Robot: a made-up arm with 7 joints.
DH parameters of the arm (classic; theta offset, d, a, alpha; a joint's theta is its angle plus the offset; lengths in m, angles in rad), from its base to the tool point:
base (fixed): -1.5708 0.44 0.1 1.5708
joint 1: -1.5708 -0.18 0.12 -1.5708
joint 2: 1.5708 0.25 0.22 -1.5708
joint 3: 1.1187 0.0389 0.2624 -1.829
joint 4: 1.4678 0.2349 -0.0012 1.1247
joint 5: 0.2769 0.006 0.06 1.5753
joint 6: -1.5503 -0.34 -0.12 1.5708
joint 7: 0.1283 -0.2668 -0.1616 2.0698
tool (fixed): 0.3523 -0.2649 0 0
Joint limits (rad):
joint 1: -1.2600..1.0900
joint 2: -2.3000..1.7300
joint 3: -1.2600..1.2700
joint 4: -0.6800..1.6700
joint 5: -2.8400..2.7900
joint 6: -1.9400..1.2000
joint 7: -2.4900..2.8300
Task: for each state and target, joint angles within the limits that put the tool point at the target. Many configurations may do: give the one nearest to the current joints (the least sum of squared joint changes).
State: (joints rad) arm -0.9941 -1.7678 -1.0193 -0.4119 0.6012 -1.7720 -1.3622
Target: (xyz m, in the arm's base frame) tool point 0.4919 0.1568 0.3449
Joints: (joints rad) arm -1.0794 -1.1047 -0.9107 -0.1698 0.7535 -1.9149 -1.9319
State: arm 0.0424 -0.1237 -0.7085 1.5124 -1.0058 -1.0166 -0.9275
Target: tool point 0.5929 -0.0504 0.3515
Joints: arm -0.0446 -0.2668 -1.0967 1.6700 -0.7327 -1.3475 -1.4216
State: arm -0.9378 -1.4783 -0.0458 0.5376 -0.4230 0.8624 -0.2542
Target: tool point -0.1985 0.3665 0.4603
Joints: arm -0.9004 -1.8880 -0.4908 0.6998 -0.5859 0.4326 -0.1167
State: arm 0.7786 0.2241 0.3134 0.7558 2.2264 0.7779 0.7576
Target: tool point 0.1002 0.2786 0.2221
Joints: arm 0.4661 0.1292 0.6558 0.1734 1.9312 0.8769 0.6461
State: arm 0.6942 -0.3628 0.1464 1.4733 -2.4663 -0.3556 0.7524
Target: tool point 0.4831 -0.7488 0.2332
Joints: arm 0.9769 -0.2723 0.0479 1.6411 -2.3461 -0.4183 0.8723
